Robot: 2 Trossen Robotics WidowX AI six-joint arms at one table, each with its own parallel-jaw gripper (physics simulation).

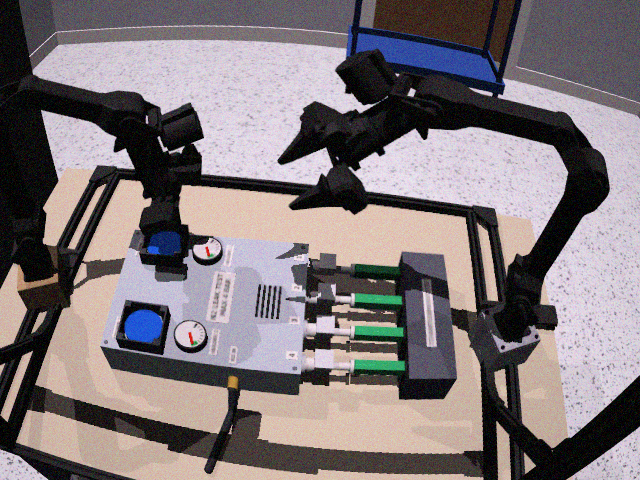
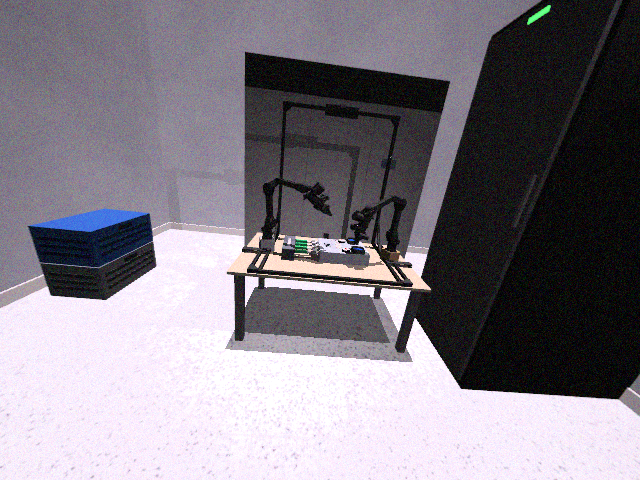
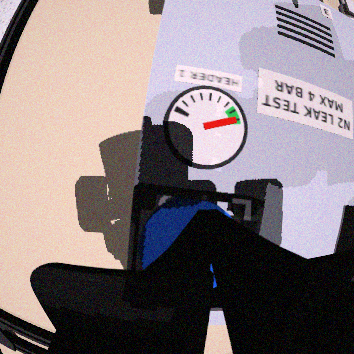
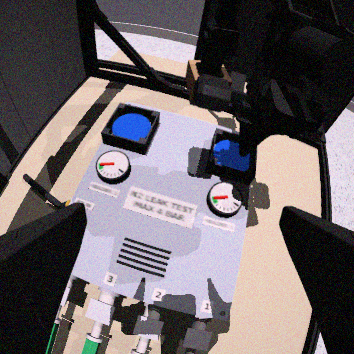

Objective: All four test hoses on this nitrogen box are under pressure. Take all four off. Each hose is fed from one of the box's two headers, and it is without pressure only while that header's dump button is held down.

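Where they show: left gripper, fingertip midpoint: [image 1: 178, 226] [image 2: 354, 243] [image 3: 206, 218] [image 4: 241, 154]; right gripper, fingertip midpoint: [image 1: 284, 184] [image 2: 329, 214] [image 4: 186, 216]; left arm's base, link origin: [image 1: 37, 267] [image 2: 390, 250] [image 4: 209, 69]; right arm's base, link origin: [image 1: 511, 324] [image 2: 267, 238].
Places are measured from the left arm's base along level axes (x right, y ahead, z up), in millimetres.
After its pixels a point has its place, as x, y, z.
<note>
The grey nitrogen box [image 1: 237, 305] {190, 390, -4} [image 2: 342, 250] {60, 398, 4} [image 4: 168, 175] {144, 314, -4} lies on the table. Four green-sleeved hoses [image 1: 377, 300] {240, 631, -19} [image 4: 92, 340] {284, 567, -16} run from its right side into a dark manifold block [image 1: 428, 329] {338, 683, -3}. My left gripper [image 1: 165, 240] [image 2: 358, 233] {39, 321, 60} [image 3: 206, 218] {39, 321, 60} [image 4: 241, 154] {39, 321, 60} is shut, with its tip on the far blue dump button [image 1: 156, 249] {38, 271, 12} [image 3: 158, 232] {11, 308, 12} [image 4: 226, 156] {41, 292, 12} beside the header 1 gauge [image 1: 207, 250] {68, 367, 12} [image 3: 205, 128] {59, 366, 12} [image 4: 224, 199] {64, 372, 11}. The near dump button [image 1: 143, 326] {203, 216, 12} [image 4: 131, 126] {203, 216, 12} is uncovered. My right gripper [image 1: 286, 185] {175, 472, 232} [image 2: 325, 207] {175, 472, 232} [image 4: 186, 216] {175, 472, 232} is open and empty, high above the hose couplers.
A black frame rail [image 1: 413, 205] {-9, 845, -70} borders the table. A black supply hose with a brass fitting [image 1: 232, 383] {320, 340, -35} leaves the box's front. A blue cart [image 1: 423, 52] stands behind. A black cabinet [image 2: 499, 190] and a blue crate stack [image 2: 113, 238] stand on the floor.
</note>
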